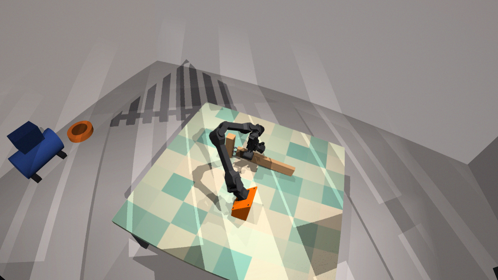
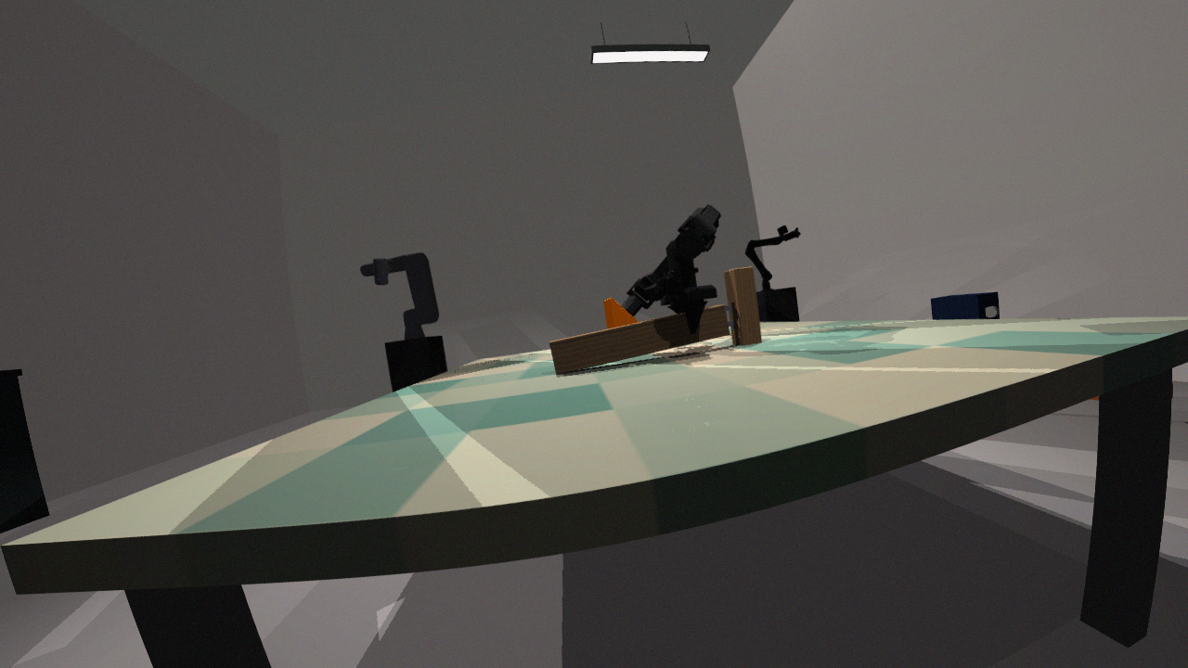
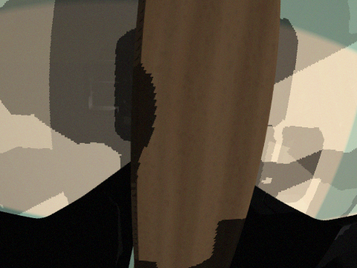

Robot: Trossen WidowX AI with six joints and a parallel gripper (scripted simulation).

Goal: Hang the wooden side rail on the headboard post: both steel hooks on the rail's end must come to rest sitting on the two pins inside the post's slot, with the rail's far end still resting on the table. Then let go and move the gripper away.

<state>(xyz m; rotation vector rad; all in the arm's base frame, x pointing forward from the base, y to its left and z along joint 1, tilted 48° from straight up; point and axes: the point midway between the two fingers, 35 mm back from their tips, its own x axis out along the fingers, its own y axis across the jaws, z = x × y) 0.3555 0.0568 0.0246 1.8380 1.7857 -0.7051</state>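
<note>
The headboard post is 14 cm to the left of my gripper tip, 4 cm above it and 1 cm ahead of it.
</note>
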